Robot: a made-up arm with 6 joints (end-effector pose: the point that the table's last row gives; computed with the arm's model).
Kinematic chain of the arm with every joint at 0, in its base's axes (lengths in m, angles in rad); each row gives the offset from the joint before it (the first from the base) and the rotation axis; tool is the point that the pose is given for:
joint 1: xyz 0 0 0.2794 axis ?
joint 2: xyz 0 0 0 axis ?
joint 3: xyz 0 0 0.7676 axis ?
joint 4: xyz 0 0 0 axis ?
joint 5: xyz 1.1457 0 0 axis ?
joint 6: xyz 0 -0.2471 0 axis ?
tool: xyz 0 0 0
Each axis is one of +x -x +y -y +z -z.
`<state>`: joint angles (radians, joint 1 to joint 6).
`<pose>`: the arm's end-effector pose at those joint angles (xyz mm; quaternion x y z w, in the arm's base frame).
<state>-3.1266 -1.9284 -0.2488 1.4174 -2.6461 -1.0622</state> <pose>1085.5 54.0 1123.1 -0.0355 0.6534 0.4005 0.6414</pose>
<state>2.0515 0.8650 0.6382 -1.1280 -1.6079 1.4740</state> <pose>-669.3 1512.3 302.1 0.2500 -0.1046 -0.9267 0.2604</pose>
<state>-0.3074 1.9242 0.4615 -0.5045 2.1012 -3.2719</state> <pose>625.6 -425.6 -1138.2 0.8758 -0.3621 0.3166 0.0413</pose>
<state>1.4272 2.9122 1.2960 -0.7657 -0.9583 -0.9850</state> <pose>169.4 -73.5 -1604.8 -0.1480 0.8343 -0.3585 0.3917</pose>
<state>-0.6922 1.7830 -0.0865 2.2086 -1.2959 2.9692</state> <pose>558.1 -271.6 -1035.7 0.1366 0.1772 -0.7316 0.6439</pose>
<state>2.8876 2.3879 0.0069 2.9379 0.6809 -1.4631</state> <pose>200.7 -302.1 -1106.3 0.7131 -0.1065 -0.1630 0.6734</pose>
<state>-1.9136 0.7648 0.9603 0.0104 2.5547 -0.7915</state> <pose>-789.0 -1475.5 1058.3 -0.6961 -0.5802 0.0731 0.4165</pose>
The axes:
joint 1: +z
joint 2: +y
joint 3: -y
joint 4: -x
joint 5: -y
joint 6: -x

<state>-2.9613 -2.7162 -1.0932 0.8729 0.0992 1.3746</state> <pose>528.0 257.6 714.5 0.3998 -0.5774 0.3209 0.6354</pose>
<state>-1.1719 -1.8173 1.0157 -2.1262 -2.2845 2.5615</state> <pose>-568.3 1683.7 640.1 0.8232 0.0520 -0.3221 0.4647</pose>
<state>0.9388 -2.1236 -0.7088 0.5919 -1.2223 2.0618</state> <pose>-195.8 -614.5 1029.6 -0.8499 -0.2124 -0.0066 0.4821</pose>
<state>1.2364 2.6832 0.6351 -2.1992 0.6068 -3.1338</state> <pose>-256.7 -296.4 -1334.8 0.7792 -0.5056 -0.3705 0.0017</pose>
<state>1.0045 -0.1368 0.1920 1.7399 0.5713 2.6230</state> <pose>448.3 782.7 1640.3 0.5848 0.5052 0.4982 0.3931</pose>
